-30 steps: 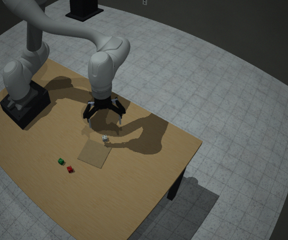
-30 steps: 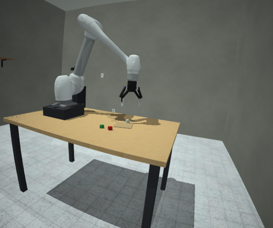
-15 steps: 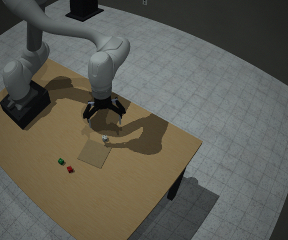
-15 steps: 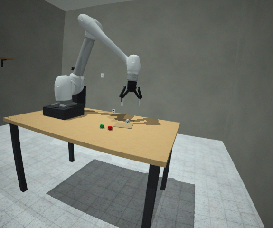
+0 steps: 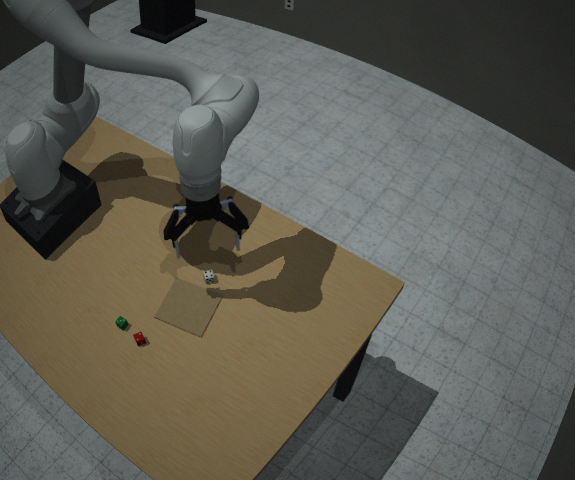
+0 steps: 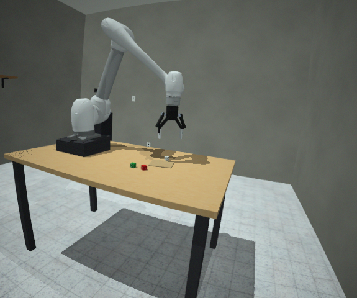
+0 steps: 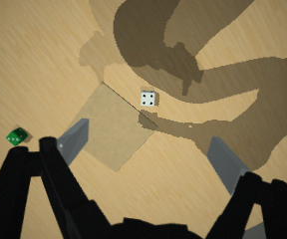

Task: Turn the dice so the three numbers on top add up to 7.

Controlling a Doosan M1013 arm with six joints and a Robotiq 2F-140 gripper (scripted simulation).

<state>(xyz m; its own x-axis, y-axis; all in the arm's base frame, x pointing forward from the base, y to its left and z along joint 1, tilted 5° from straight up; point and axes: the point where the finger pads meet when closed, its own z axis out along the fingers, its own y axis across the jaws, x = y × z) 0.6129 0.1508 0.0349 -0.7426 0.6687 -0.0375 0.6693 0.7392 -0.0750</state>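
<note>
My hand is 3 cm past the red die, 26 cm to the left of it and 14 cm above it. Also, from my hand: white die 2 cm behind, 1 cm to the left, 14 cm below; then tan mat 9 cm to the right, 16 cm below; then green die 10 cm behind, 26 cm to the right, 14 cm below.
</note>
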